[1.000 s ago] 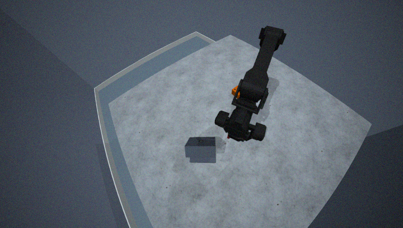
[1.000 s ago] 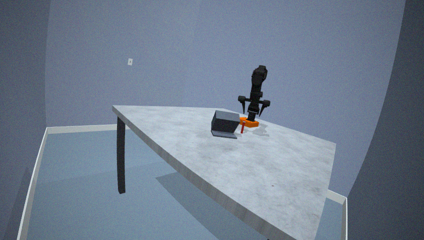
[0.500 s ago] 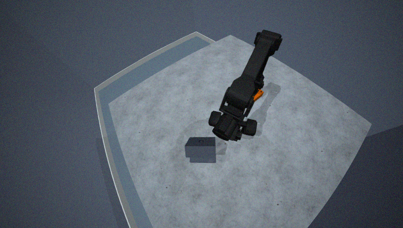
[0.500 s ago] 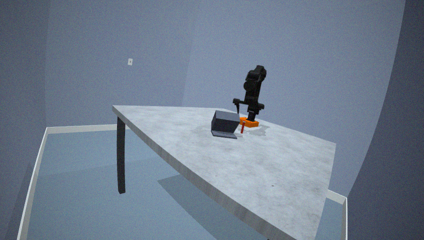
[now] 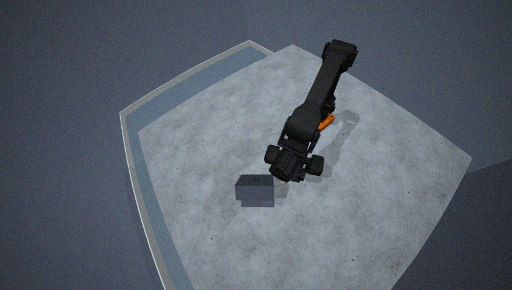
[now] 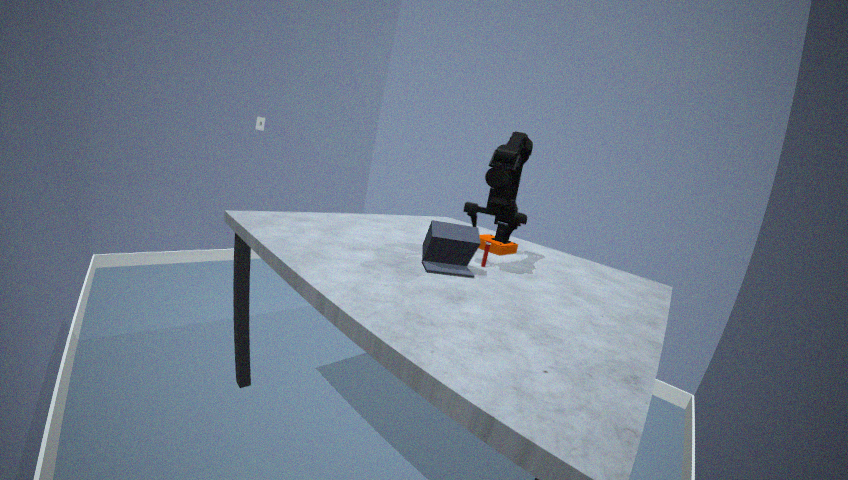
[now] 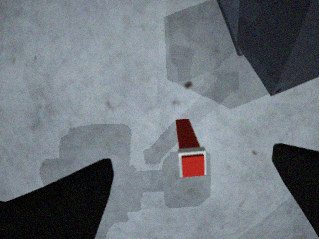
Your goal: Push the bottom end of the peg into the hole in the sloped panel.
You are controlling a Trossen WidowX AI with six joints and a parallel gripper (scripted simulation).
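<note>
Now: gripper tip 20 mm above the red peg. From my gripper tip the other things lie so: grey sloped panel (130 mm ahead, 60 mm to the right, 10 mm below).
</note>
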